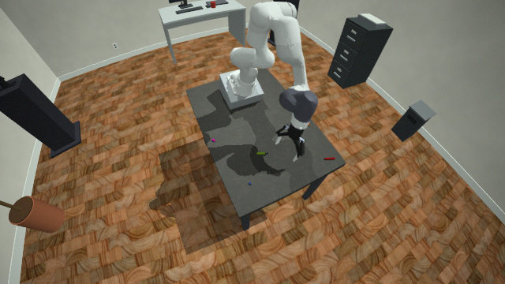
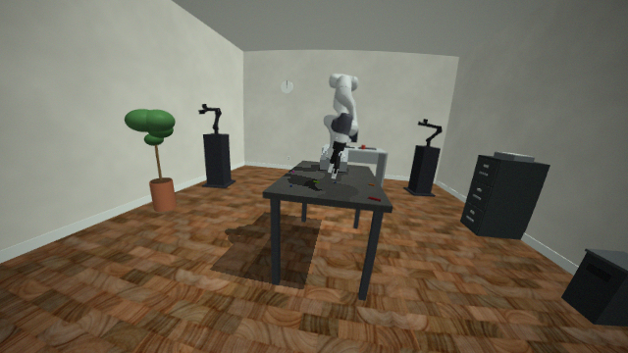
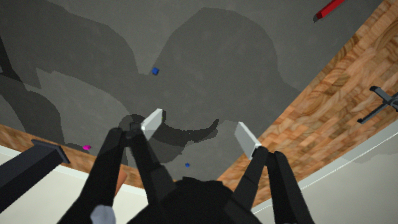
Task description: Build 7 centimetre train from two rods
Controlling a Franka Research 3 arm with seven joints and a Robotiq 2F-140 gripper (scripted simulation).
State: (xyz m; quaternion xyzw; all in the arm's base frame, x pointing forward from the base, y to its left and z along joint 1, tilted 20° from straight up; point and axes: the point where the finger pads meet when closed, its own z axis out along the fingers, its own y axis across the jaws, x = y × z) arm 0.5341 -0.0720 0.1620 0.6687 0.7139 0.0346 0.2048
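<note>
The magenta rod lies 36 cm behind my hand, 29 cm to the right of it and 9 cm below it. Also, from my hand: orange rod: 12 cm behind, 32 cm to the left, 9 cm below; then lime rod: 11 cm behind, 9 cm to the right, 9 cm below; then red rod: 18 cm ahead, 25 cm to the left, 9 cm below.
</note>
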